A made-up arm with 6 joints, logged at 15 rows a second.
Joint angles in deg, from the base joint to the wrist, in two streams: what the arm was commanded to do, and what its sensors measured. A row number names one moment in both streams.
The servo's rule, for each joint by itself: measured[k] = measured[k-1] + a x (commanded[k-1-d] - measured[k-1]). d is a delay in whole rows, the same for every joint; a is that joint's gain. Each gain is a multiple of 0.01, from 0.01 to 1. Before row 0 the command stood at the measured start. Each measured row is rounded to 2 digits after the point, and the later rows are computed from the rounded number. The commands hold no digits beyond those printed.
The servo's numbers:
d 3
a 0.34 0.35 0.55 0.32 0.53 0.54
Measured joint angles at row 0:
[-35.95, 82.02, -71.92, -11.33, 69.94, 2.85]
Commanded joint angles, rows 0 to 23:
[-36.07, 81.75, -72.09, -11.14, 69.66, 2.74]
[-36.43, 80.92, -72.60, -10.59, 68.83, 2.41]
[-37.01, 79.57, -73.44, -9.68, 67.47, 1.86]
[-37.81, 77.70, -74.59, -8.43, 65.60, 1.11]
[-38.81, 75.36, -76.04, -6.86, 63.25, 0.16]
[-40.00, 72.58, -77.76, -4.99, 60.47, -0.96]
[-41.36, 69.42, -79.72, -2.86, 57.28, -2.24]
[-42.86, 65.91, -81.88, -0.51, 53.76, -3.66]
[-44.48, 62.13, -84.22, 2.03, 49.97, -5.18]
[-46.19, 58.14, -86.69, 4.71, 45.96, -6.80]
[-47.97, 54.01, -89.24, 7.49, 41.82, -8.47]
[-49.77, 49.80, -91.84, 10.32, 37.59, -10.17]
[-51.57, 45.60, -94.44, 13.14, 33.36, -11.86]
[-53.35, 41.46, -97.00, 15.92, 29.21, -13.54]
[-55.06, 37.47, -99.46, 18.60, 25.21, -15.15]
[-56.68, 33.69, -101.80, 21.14, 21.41, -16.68]
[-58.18, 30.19, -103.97, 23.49, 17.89, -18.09]
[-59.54, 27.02, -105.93, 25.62, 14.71, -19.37]
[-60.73, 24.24, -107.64, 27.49, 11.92, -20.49]
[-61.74, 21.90, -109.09, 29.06, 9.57, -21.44]
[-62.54, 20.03, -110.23, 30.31, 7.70, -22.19]
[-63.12, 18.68, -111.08, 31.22, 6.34, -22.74]
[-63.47, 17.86, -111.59, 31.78, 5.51, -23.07]
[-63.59, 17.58, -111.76, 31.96, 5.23, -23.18]
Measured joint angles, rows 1 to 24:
[-35.95, 82.02, -71.92, -11.33, 69.94, 2.85]
[-35.95, 82.02, -71.92, -11.33, 69.94, 2.85]
[-35.95, 82.02, -71.92, -11.33, 69.94, 2.85]
[-35.99, 81.93, -72.01, -11.27, 69.79, 2.79]
[-36.14, 81.58, -72.33, -11.05, 69.28, 2.58]
[-36.44, 80.88, -72.94, -10.61, 68.32, 2.19]
[-36.91, 79.77, -73.85, -9.91, 66.88, 1.61]
[-37.56, 78.23, -75.05, -8.93, 64.96, 0.83]
[-38.39, 76.25, -76.54, -7.67, 62.58, -0.14]
[-39.40, 73.86, -78.29, -6.13, 59.77, -1.27]
[-40.58, 71.08, -80.26, -4.33, 56.58, -2.56]
[-41.91, 67.95, -82.44, -2.29, 53.08, -3.97]
[-43.37, 64.52, -84.78, -0.05, 49.31, -5.50]
[-44.93, 60.84, -87.23, 2.36, 45.34, -7.10]
[-46.58, 56.98, -89.77, 4.91, 41.23, -8.76]
[-48.28, 53.00, -92.34, 7.54, 37.06, -10.43]
[-50.00, 48.96, -94.90, 10.22, 32.90, -12.11]
[-51.72, 44.94, -97.41, 12.90, 28.82, -13.75]
[-53.41, 41.00, -99.82, 15.54, 24.89, -15.33]
[-55.03, 37.22, -102.10, 18.08, 21.18, -16.82]
[-56.56, 33.65, -104.21, 20.49, 17.75, -18.20]
[-57.98, 30.36, -106.10, 22.73, 14.66, -19.44]
[-59.26, 27.40, -107.74, 24.76, 11.96, -20.52]
[-60.38, 24.82, -109.11, 26.54, 9.70, -21.42]

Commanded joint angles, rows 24 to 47:
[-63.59, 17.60, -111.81, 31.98, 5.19, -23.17]
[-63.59, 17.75, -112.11, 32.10, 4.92, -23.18]
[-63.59, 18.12, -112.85, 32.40, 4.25, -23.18]
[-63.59, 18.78, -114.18, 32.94, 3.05, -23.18]
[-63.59, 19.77, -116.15, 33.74, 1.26, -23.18]
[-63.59, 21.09, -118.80, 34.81, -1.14, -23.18]
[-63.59, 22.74, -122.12, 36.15, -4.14, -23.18]
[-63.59, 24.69, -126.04, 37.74, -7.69, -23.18]
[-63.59, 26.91, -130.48, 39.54, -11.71, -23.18]
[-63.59, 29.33, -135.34, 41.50, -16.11, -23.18]
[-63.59, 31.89, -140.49, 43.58, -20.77, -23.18]
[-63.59, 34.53, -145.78, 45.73, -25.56, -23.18]
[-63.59, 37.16, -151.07, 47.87, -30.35, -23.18]
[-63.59, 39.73, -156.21, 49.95, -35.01, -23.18]
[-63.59, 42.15, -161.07, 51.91, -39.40, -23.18]
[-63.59, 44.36, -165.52, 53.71, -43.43, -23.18]
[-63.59, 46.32, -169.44, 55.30, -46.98, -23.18]
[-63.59, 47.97, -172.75, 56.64, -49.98, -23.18]
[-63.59, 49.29, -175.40, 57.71, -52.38, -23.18]
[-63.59, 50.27, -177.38, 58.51, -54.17, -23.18]
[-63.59, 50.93, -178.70, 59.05, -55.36, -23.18]
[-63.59, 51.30, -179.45, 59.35, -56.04, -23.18]
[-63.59, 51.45, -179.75, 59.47, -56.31, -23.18]
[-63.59, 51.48, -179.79, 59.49, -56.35, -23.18]
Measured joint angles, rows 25 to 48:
[-61.31, 22.67, -110.19, 28.04, 7.92, -22.13]
[-62.04, 20.99, -110.96, 29.24, 6.64, -22.64]
[-62.57, 19.80, -111.40, 30.11, 5.89, -22.93]
[-62.92, 19.03, -111.63, 30.71, 5.52, -23.06]
[-63.15, 18.58, -111.89, 31.15, 5.20, -23.12]
[-63.30, 18.42, -112.42, 31.55, 4.70, -23.15]
[-63.40, 18.55, -113.39, 31.99, 3.83, -23.17]
[-63.46, 18.98, -114.91, 32.55, 2.47, -23.18]
[-63.50, 19.72, -117.05, 33.27, 0.56, -23.18]
[-63.53, 20.78, -119.84, 34.19, -1.93, -23.18]
[-63.55, 22.15, -123.25, 35.33, -4.98, -23.18]
[-63.56, 23.82, -127.23, 36.68, -8.55, -23.18]
[-63.57, 25.75, -131.69, 38.22, -12.56, -23.18]
[-63.58, 27.90, -136.53, 39.94, -16.91, -23.18]
[-63.58, 30.22, -141.62, 41.79, -21.49, -23.18]
[-63.58, 32.65, -146.82, 43.74, -26.19, -23.18]
[-63.58, 35.13, -151.98, 45.73, -30.86, -23.18]
[-63.58, 37.59, -156.98, 47.71, -35.39, -23.18]
[-63.58, 39.96, -161.68, 49.63, -39.65, -23.18]
[-63.58, 42.19, -165.95, 51.44, -43.53, -23.18]
[-63.58, 44.21, -169.69, 53.10, -46.95, -23.18]
[-63.58, 45.99, -172.83, 54.58, -49.83, -23.18]
[-63.58, 47.49, -175.33, 55.84, -52.13, -23.18]
[-63.58, 48.69, -177.18, 56.87, -53.84, -23.18]

